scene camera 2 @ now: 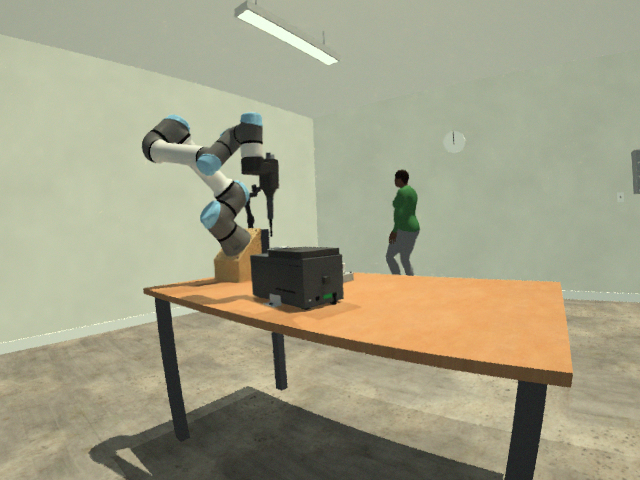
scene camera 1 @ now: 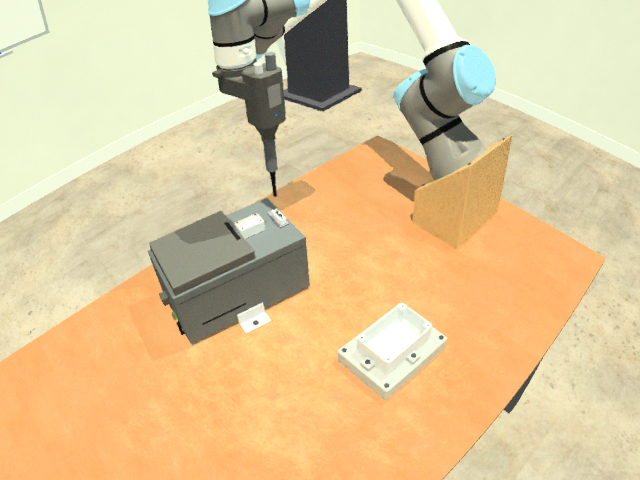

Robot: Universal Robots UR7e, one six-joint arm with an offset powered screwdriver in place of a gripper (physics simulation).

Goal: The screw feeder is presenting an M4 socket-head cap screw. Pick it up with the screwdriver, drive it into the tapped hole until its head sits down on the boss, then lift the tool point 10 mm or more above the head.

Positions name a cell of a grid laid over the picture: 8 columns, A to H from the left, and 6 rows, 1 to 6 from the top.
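I can see a dark lid (scene camera 1: C4) and, with it, a pale base plate (scene camera 1: E5). A dark grey screw feeder (scene camera 1: D4) is here too, and scene camera 2 gives me another look at the feeder (scene camera 2: D4).
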